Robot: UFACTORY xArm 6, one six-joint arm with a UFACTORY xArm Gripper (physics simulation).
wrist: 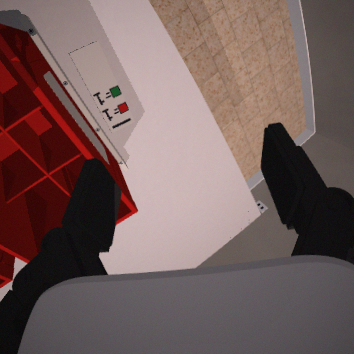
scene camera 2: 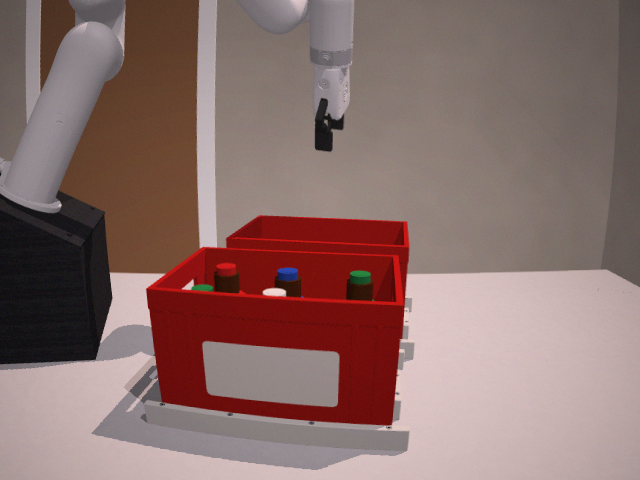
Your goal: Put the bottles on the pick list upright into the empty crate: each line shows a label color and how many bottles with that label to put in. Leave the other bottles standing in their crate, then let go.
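Where they show: gripper, fingertip midpoint: (wrist: pixel 182 160) (scene camera 2: pixel 329 139); arm's base, link origin: (scene camera 2: pixel 27 197).
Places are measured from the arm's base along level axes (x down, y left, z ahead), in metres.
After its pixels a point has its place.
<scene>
My gripper (scene camera 2: pixel 330 135) {x -0.073, y 0.211, z 0.524 m} (wrist: pixel 182 160) {x -0.073, y 0.211, z 0.524 m} is open and empty, high above the rear crate's side. The empty crate (scene camera 2: pixel 330 230) {x 0.090, y 0.135, z 0.522 m} (wrist: pixel 62 120) {x 0.069, y 0.147, z 0.494 m} is red, stands behind the full one, and shows bare compartments in the wrist view. The full red crate (scene camera 2: pixel 175 356) {x 0.148, y -0.252, z 0.322 m} holds upright dark bottles: one with a red cap (scene camera 2: pixel 226 269) {x 0.082, y -0.130, z 0.369 m}, one with a blue cap (scene camera 2: pixel 287 274) {x 0.082, y -0.150, z 0.449 m}, green-capped ones (scene camera 2: pixel 360 279) {x 0.085, y -0.165, z 0.538 m} (scene camera 2: pixel 202 288) {x 0.081, y -0.210, z 0.351 m} and a white cap (scene camera 2: pixel 274 293) {x 0.081, y -0.225, z 0.435 m}. Their labels are hidden by the crate wall. The pick list (wrist: pixel 91 65) {x 0.242, y 0.207, z 0.490 m} lies beside the empty crate, with a green square (wrist: pixel 115 91) {x 0.242, y 0.209, z 0.551 m} and a red square (wrist: pixel 123 108) {x 0.242, y 0.199, z 0.585 m}; I cannot read the counts surely.
Pale rails (scene camera 2: pixel 273 431) (wrist: pixel 65 83) run along the crates on the white table (scene camera 2: pixel 516 387) {x 0.244, y -0.190, z 0.768 m} (wrist: pixel 165 200) {x 0.244, y 0.116, z 0.856 m}. The robot's dark base (scene camera 2: pixel 46 294) {x 0.131, y -0.112, z 0.083 m} stands at the left. The table's edge and a tiled floor (wrist: pixel 240 85) lie to the right in the wrist view.
</scene>
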